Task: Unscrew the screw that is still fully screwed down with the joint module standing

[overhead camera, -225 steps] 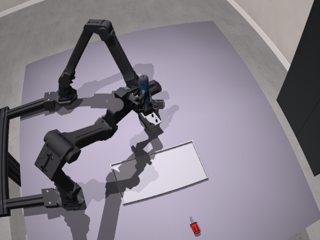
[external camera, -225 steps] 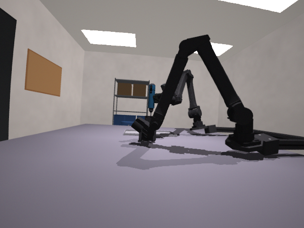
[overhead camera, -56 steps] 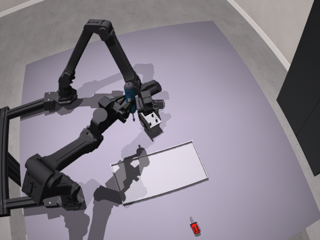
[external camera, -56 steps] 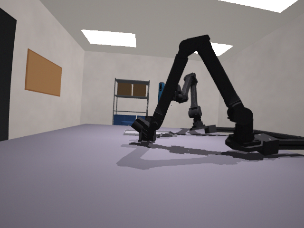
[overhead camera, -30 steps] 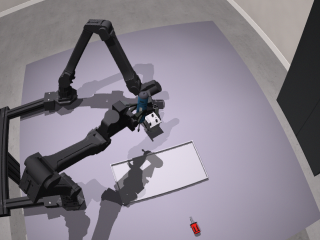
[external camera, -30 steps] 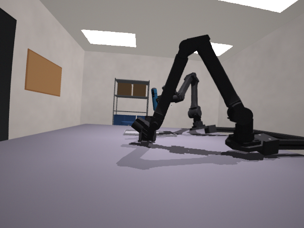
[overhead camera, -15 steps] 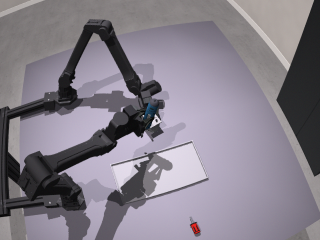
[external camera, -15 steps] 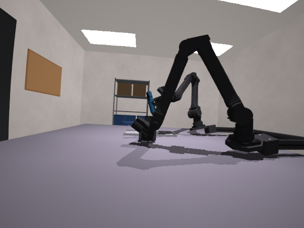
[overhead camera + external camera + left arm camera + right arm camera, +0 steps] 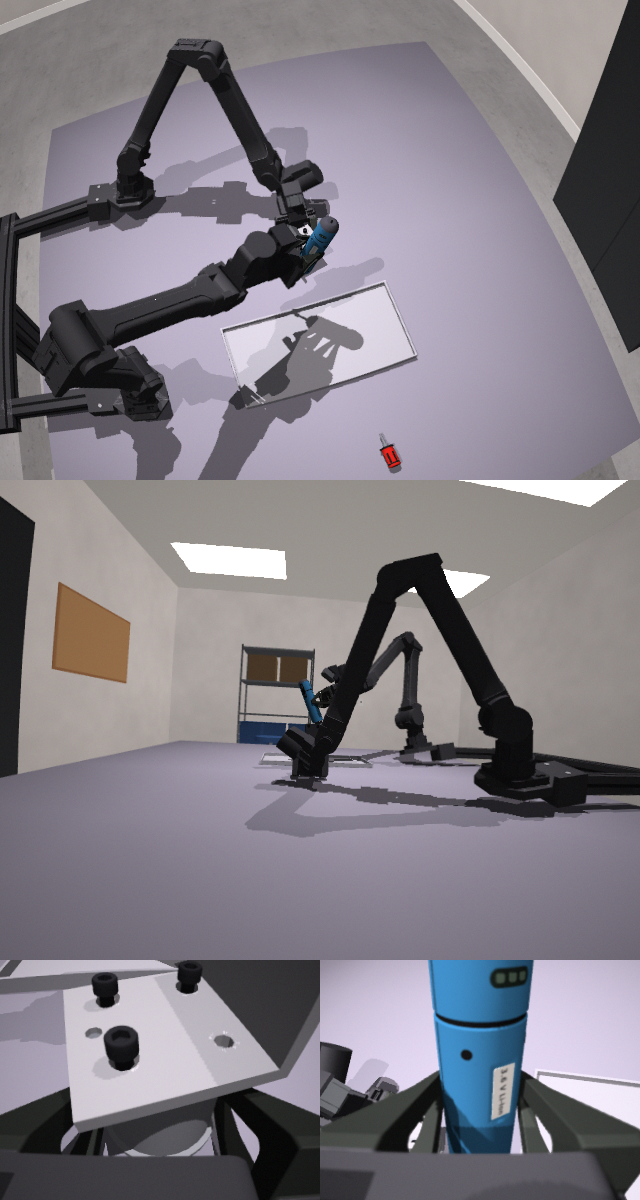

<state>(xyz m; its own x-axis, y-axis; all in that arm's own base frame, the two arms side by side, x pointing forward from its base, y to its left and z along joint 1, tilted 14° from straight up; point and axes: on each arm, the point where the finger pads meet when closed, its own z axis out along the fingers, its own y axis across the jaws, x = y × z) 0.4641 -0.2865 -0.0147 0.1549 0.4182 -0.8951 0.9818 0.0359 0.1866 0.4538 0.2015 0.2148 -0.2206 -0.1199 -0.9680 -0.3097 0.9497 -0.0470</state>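
Now: left hand 1 cm below the joint module body. Round my left hand: white tray 26 cm to the right, 2 cm below, 2 cm behind; then white bracket 5 cm above; then red hand screwdriver 57 cm to the right, 8 cm ahead, 1 cm below.
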